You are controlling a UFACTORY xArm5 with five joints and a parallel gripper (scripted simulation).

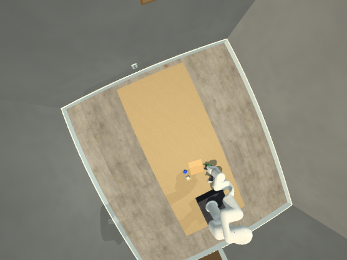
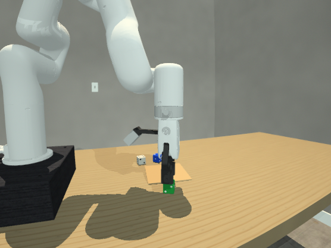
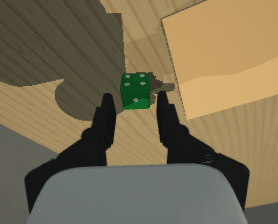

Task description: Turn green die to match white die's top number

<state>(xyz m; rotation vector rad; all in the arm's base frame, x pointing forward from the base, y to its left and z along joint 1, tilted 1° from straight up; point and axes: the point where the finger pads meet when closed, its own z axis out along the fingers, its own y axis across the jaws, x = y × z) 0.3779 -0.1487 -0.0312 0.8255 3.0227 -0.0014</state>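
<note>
My gripper is now 4 cm above the green die. Also, from my hand: blue die (23 cm to the left, 5 cm ahead, 4 cm below); tan mat (11 cm to the left, 5 cm below, 4 cm ahead); white die (24 cm to the left, 4 cm below, 2 cm behind).
</note>
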